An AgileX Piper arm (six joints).
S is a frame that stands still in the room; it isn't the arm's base.
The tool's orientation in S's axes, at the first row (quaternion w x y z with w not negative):
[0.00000, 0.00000, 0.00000, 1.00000]
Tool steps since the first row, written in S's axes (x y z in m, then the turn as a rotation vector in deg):
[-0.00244, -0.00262, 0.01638, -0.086, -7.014, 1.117]
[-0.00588, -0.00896, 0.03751, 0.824, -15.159, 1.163]
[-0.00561, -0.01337, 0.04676, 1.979, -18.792, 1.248]
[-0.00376, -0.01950, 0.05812, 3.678, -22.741, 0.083]
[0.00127, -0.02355, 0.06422, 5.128, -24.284, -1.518]
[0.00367, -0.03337, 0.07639, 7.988, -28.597, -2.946]
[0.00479, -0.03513, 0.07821, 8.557, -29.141, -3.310]
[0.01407, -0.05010, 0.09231, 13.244, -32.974, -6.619]
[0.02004, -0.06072, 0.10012, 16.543, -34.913, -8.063]
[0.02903, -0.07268, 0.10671, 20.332, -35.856, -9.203]
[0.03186, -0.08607, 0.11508, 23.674, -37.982, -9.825]
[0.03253, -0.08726, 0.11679, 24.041, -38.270, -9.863]
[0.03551, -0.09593, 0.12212, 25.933, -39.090, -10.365]
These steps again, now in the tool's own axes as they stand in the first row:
[0.00244, 0.00262, 0.01638, 0.086, 7.014, 1.117]
[0.00588, 0.00896, 0.03751, -0.824, 15.159, 1.163]
[0.00561, 0.01337, 0.04676, -1.979, 18.792, 1.248]
[0.00376, 0.01950, 0.05812, -3.678, 22.741, 0.083]
[-0.00127, 0.02355, 0.06422, -5.128, 24.284, -1.518]
[-0.00367, 0.03337, 0.07639, -7.988, 28.597, -2.946]
[-0.00479, 0.03513, 0.07821, -8.557, 29.141, -3.310]
[-0.01407, 0.05010, 0.09231, -13.244, 32.974, -6.619]
[-0.02004, 0.06072, 0.10012, -16.543, 34.913, -8.063]
[-0.02903, 0.07268, 0.10671, -20.332, 35.856, -9.203]
[-0.03186, 0.08607, 0.11508, -23.674, 37.982, -9.825]
[-0.03253, 0.08726, 0.11679, -24.041, 38.270, -9.863]
[-0.03551, 0.09593, 0.12212, -25.933, 39.090, -10.365]

